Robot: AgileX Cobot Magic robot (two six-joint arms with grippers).
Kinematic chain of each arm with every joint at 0, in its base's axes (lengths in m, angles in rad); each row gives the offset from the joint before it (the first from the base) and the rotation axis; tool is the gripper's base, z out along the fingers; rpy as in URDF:
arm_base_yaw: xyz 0 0 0.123 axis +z
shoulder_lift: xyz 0 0 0 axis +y
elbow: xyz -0.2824 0 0.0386 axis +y
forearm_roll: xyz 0.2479 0 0.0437 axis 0.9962 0 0.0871
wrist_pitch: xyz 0 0 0 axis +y
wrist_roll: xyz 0.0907 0 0.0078 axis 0.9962 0 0.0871
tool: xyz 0 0 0 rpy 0 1.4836 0
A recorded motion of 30 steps. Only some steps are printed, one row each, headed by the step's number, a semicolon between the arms.
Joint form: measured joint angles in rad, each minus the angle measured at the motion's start. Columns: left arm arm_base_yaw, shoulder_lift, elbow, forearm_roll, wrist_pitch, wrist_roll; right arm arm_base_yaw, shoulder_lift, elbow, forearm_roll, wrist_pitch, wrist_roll.
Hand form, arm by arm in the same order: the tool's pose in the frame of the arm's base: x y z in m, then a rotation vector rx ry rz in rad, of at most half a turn. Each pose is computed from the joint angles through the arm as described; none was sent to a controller.
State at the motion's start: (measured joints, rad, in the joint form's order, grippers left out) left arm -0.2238 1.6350 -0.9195 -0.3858 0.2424 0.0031; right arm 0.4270 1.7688 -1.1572 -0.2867 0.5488 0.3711
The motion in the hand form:
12: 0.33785 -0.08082 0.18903 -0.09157 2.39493 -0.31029; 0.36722 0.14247 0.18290 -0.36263 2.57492 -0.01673
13: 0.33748 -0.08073 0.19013 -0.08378 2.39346 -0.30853; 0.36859 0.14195 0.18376 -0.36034 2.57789 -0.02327
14: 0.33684 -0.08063 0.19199 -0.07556 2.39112 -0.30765; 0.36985 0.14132 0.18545 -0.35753 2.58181 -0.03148
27: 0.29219 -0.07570 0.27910 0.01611 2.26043 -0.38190; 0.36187 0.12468 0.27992 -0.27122 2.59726 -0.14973
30: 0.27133 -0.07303 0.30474 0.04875 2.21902 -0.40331; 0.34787 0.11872 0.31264 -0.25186 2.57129 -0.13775
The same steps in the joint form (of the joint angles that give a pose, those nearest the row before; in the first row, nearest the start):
12: 0.0010 0.0737 -0.0117 0.0058 -0.1196 0.0568; -0.0231 0.1249 -0.0760 -0.0257 -0.0539 -0.0093
13: 0.0013 0.0702 -0.0116 0.0059 -0.1173 0.0629; -0.0248 0.1276 -0.0846 -0.0276 -0.0439 -0.0095
14: 0.0015 0.0642 -0.0117 0.0061 -0.1134 0.0690; -0.0265 0.1288 -0.0948 -0.0293 -0.0296 -0.0100
27: 0.0037 -0.2364 -0.0116 0.0120 0.0640 0.0953; -0.0372 -0.0057 -0.2932 -0.0328 0.3387 -0.0444
30: 0.0037 -0.3392 -0.0117 0.0148 0.1290 0.1009; -0.0372 -0.0777 -0.3232 -0.0183 0.4088 -0.0626

